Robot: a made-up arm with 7 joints. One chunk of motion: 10 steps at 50 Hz.
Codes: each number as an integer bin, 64 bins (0 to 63) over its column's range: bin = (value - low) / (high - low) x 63, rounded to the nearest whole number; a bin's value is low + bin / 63 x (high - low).
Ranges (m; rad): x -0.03..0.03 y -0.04..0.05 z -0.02..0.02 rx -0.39..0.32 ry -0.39..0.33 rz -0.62..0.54
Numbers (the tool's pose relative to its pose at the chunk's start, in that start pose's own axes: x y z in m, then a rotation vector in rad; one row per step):
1: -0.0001 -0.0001 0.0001 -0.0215 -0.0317 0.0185
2: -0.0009 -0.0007 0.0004 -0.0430 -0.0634 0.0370
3: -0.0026 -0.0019 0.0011 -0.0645 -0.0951 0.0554
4: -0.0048 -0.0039 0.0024 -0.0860 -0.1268 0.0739
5: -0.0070 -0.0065 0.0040 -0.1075 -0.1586 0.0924
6: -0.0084 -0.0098 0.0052 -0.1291 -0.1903 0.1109
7: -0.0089 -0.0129 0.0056 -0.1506 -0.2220 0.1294
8: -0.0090 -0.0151 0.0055 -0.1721 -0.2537 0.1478
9: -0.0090 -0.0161 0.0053 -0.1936 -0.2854 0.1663
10: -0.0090 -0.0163 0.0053 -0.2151 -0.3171 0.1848
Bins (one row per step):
1: 31 28 32 33 31 35
2: 31 28 32 31 29 36
3: 29 27 33 29 26 37
4: 26 25 35 27 23 38
5: 24 23 38 25 20 39
6: 23 21 40 23 17 40
7: 22 19 40 21 15 41
8: 22 17 40 19 12 42
9: 22 17 40 17 9 43
10: 22 17 40 16 6 44

